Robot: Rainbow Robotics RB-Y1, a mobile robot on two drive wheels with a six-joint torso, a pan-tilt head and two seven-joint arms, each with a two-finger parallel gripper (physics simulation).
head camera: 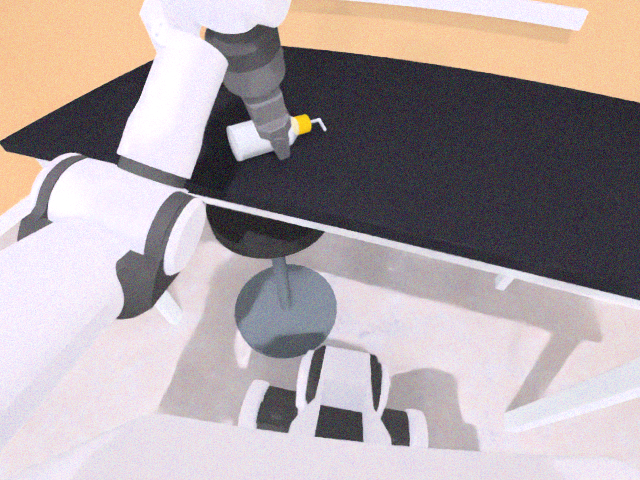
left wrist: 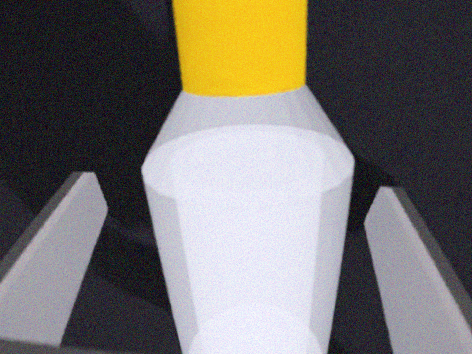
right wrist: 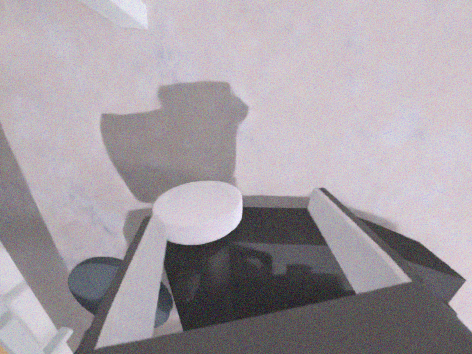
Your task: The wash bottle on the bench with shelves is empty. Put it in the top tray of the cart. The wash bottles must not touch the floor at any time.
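Places are measured from the robot's base along level axes (x ahead, y left, z up), in metres.
Pixels of known places: left gripper, between the fingertips: (head camera: 273,134) (left wrist: 235,198); right gripper, between the fingertips: (right wrist: 239,211).
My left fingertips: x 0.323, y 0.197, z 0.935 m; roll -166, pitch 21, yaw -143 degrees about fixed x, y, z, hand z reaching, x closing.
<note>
Behind a point stands the place of what it marks.
The wash bottle (head camera: 247,140) @[x 0.256, y 0.219, z 0.959 m] (left wrist: 257,250) @[x 0.314, y 0.175, z 0.972 m], white with a yellow cap and a thin bent spout, lies on its side on the black bench top (head camera: 439,155) @[x 0.352, y -0.109, z 0.915 m]. Its cap points right in the head camera view. My left gripper (head camera: 280,149) (left wrist: 235,198) @[x 0.323, y 0.197, z 0.935 m] is open over the bottle, one finger on each side of the body below the shoulder, with gaps on both sides in the left wrist view. My right gripper (right wrist: 239,211) @[x -0.111, y -0.411, z 0.329 m] is open and empty, with my own base and the floor behind it. The cart does not show in these views.
A stool with a black seat (head camera: 258,237) and a round blue-grey foot (head camera: 284,333) (right wrist: 95,275) stands at the bench's front edge, partly under it. A white bar (head camera: 578,397) @[x 0.124, y -0.643, z 0.402 m] crosses low at the right. A long white strip (head camera: 465,10) @[x 0.853, y -0.189, z 1.071 m] runs behind the bench.
</note>
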